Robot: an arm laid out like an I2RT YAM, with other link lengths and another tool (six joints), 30 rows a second.
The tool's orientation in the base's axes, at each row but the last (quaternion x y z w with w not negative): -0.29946, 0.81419, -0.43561, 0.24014; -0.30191, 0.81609, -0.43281, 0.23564; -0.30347, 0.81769, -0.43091, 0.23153; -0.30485, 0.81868, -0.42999, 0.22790; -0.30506, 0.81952, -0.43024, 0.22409; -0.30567, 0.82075, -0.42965, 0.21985; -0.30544, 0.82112, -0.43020, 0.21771; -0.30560, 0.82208, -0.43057, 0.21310; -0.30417, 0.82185, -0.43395, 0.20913; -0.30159, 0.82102, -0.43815, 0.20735; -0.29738, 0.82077, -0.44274, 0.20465; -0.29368, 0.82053, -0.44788, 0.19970
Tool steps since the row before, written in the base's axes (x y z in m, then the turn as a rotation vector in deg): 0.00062, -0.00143, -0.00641, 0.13, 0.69, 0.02; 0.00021, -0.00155, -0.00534, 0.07, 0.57, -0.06; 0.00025, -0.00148, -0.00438, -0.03, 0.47, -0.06; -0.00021, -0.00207, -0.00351, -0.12, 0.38, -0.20; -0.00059, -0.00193, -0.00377, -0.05, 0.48, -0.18; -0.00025, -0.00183, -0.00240, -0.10, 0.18, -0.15; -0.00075, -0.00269, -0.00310, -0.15, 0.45, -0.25; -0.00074, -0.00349, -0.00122, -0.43, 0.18, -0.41; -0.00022, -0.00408, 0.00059, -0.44, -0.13, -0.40; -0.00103, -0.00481, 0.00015, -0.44, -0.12, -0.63; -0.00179, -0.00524, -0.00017, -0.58, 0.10, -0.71; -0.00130, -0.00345, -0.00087, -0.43, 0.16, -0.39
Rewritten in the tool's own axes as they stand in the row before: 0.00139, 0.00467, 0.00445, -0.58, 0.25, -0.32; 0.00159, 0.00378, 0.00376, -0.44, 0.28, -0.25; 0.00137, 0.00297, 0.00328, -0.30, 0.27, -0.25; 0.00198, 0.00210, 0.00288, -0.16, 0.37, -0.19; 0.00215, 0.00250, 0.00272, -0.28, 0.38, -0.21; 0.00168, 0.00128, 0.00217, -0.04, 0.24, -0.08; 0.00269, 0.00165, 0.00274, -0.18, 0.46, -0.22; 0.00303, -0.00029, 0.00222, 0.22, 0.56, -0.15; 0.00289, -0.00221, 0.00194, 0.44, 0.42, 0.02; 0.00400, -0.00189, 0.00216, 0.45, 0.62, 0.14; 0.00484, -0.00157, 0.00219, 0.41, 0.82, -0.04; 0.00331, -0.00034, 0.00181, 0.24, 0.53, -0.15
